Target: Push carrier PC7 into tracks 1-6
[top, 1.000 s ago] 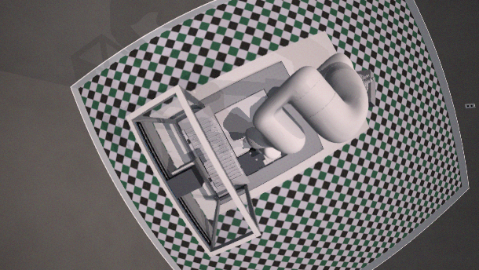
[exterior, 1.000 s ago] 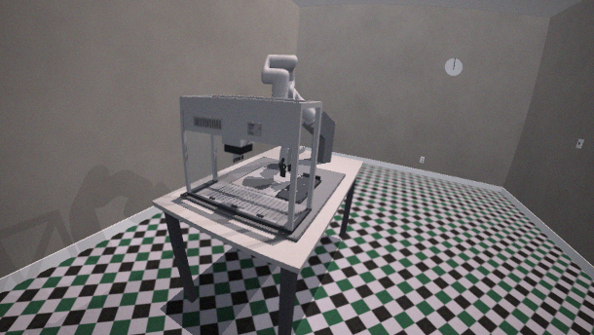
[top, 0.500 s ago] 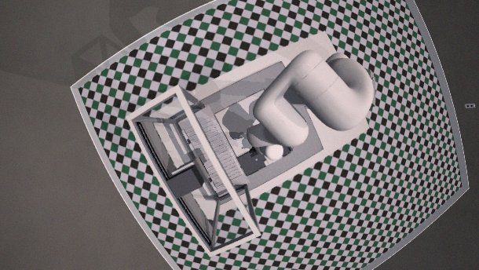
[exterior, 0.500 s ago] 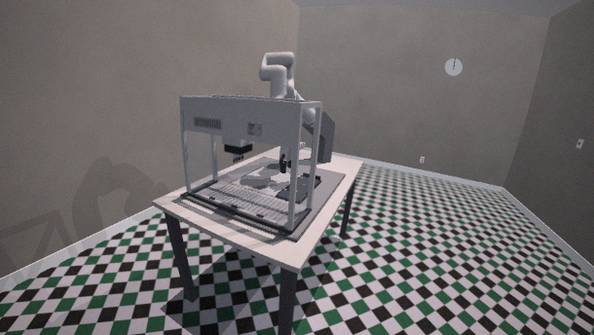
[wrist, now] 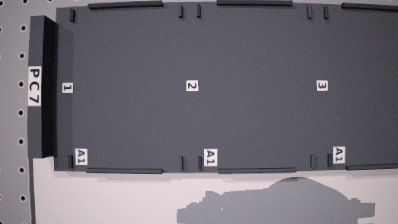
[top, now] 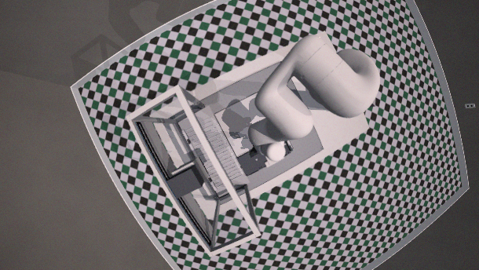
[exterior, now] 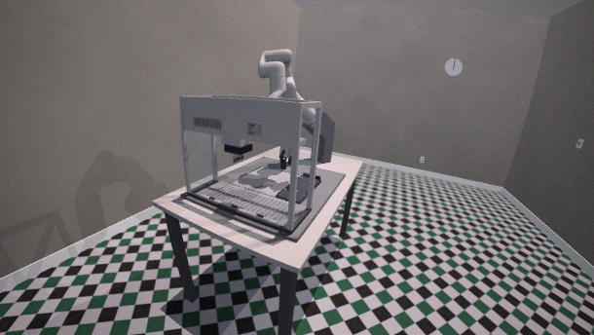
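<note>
Now: hand 10 cm above the carrier PC7, 9 cm to the right of it and 1 cm short of it.
</note>
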